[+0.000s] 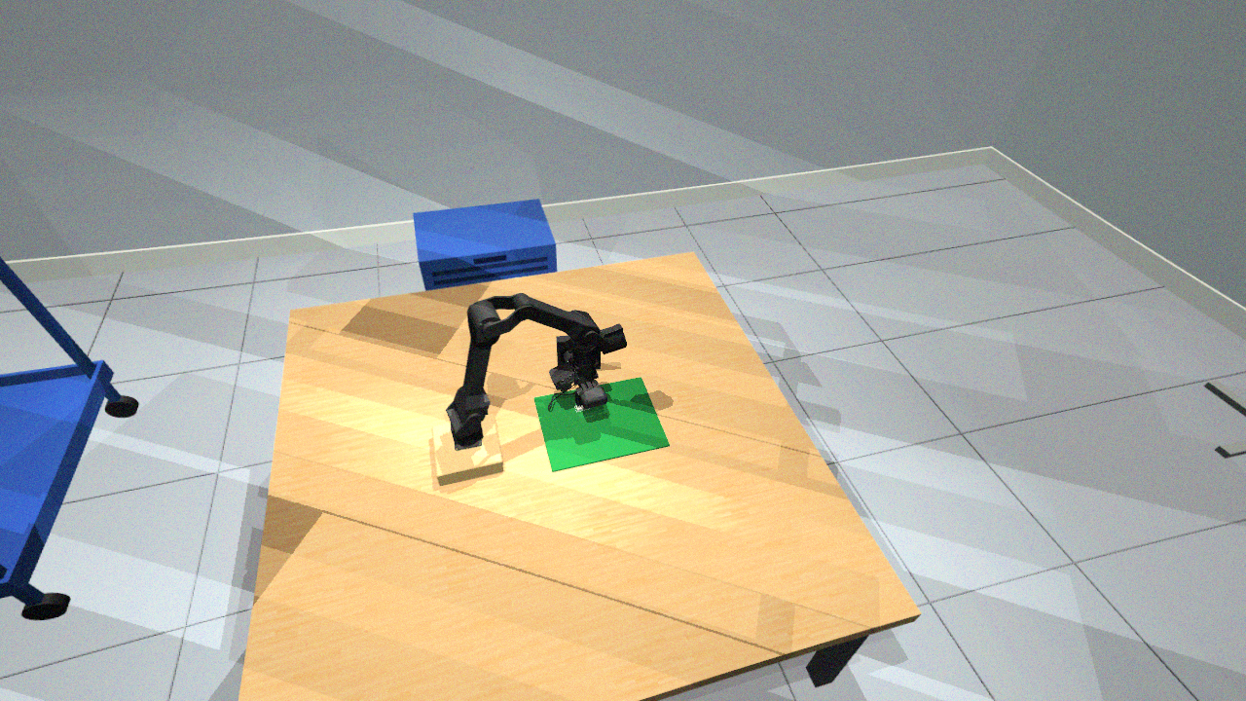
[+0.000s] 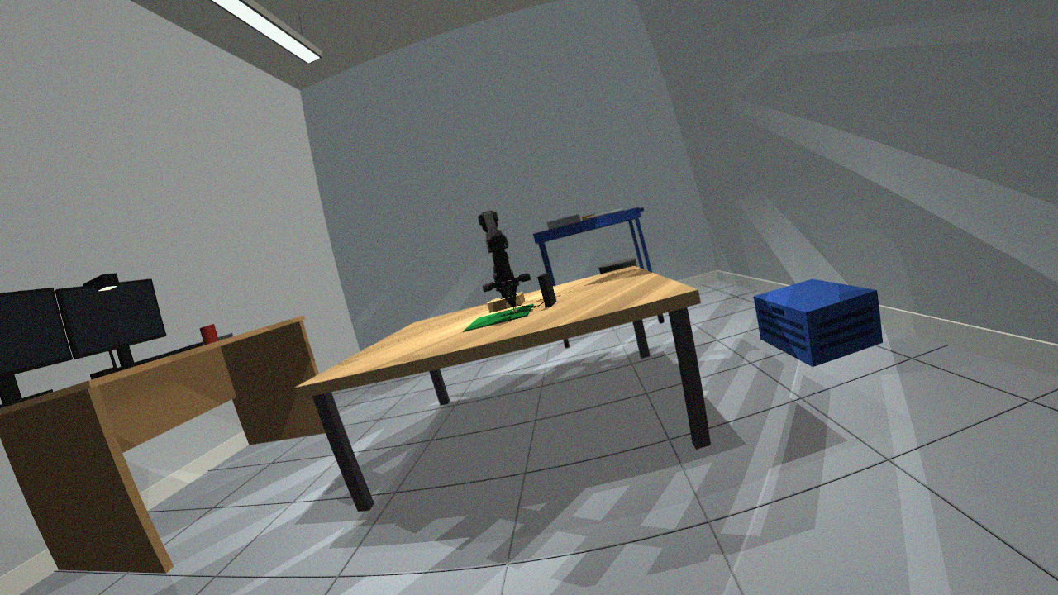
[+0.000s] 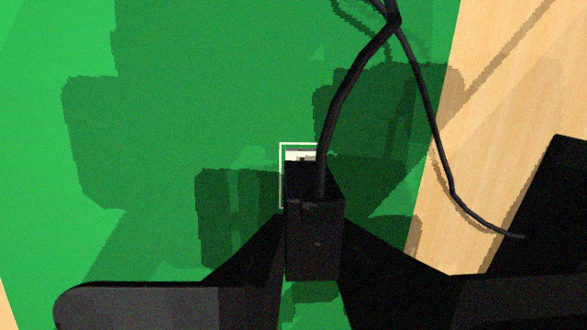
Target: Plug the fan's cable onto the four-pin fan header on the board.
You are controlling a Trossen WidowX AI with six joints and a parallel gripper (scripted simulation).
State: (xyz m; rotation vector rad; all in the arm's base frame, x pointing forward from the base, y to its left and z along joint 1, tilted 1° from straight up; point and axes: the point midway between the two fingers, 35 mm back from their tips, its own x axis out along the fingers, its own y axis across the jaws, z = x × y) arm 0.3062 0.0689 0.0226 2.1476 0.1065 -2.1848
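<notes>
Now: the white four-pin header 1 cm behind my gripper tip and 4 cm below it. Also, from my gripper tip: black fan plug 1 cm behind, 1 cm above; then black fan 1 cm ahead, 14 cm to the left, 2 cm above; then green board 3 cm ahead, 5 cm to the right, 5 cm below.
</notes>
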